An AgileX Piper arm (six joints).
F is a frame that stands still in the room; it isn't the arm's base.
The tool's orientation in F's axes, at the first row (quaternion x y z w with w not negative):
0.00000, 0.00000, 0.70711, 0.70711
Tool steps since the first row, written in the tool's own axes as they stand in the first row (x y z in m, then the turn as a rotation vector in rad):
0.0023, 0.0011, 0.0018, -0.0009, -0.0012, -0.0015
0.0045, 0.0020, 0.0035, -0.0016, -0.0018, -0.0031
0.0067, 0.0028, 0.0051, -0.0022, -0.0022, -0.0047
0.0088, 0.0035, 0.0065, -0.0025, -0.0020, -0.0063
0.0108, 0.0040, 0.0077, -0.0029, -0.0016, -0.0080
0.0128, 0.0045, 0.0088, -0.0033, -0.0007, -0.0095
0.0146, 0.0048, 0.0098, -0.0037, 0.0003, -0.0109
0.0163, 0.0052, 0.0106, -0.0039, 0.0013, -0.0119
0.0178, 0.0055, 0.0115, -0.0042, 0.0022, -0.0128
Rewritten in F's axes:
-0.0011, 0.0023, 0.0018, 0.0012, -0.0009, -0.0015
-0.0020, 0.0045, 0.0035, 0.0018, -0.0016, -0.0031
-0.0028, 0.0067, 0.0051, 0.0022, -0.0022, -0.0047
-0.0035, 0.0088, 0.0065, 0.0020, -0.0025, -0.0063
-0.0040, 0.0108, 0.0077, 0.0016, -0.0029, -0.0080
-0.0045, 0.0128, 0.0088, 0.0007, -0.0033, -0.0095
-0.0048, 0.0146, 0.0098, -0.0003, -0.0037, -0.0109
-0.0052, 0.0163, 0.0106, -0.0013, -0.0039, -0.0119
-0.0055, 0.0178, 0.0115, -0.0022, -0.0042, -0.0128

